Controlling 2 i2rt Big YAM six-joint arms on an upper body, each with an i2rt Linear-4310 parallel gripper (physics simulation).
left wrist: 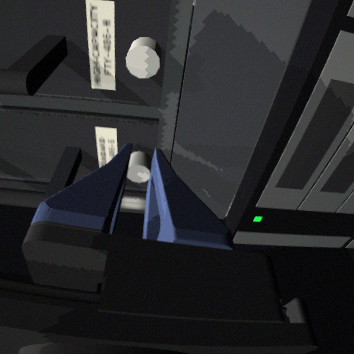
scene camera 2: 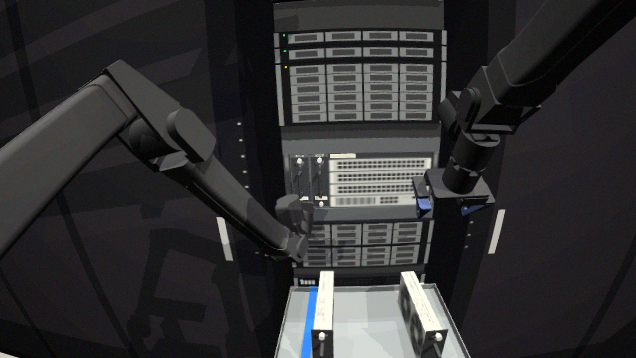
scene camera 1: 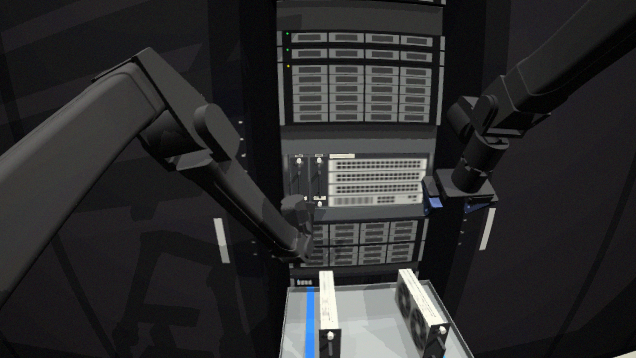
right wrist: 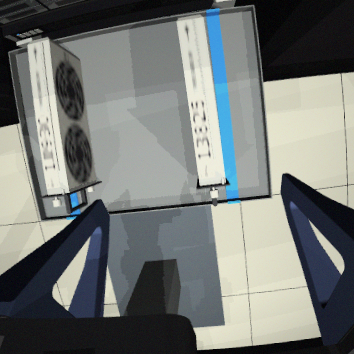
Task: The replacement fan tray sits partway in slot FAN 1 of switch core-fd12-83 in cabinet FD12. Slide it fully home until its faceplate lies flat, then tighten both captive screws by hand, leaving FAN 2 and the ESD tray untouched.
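Observation:
The FAN 1 tray is the leftmost dark module of the switch, with its upper captive screw showing. Whether its faceplate lies flat is hard to tell. My left gripper is shut on its lower captive screw, at the label end; the fingertips are hidden in the scene views. The FAN 2 tray sits beside it. My right gripper is open and empty, in front of the cabinet's right side.
The grey ESD tray stands low in front of the cabinet, holding two fan modules and a blue strip. Line cards lie right of FAN 2. Drive units sit below the switch.

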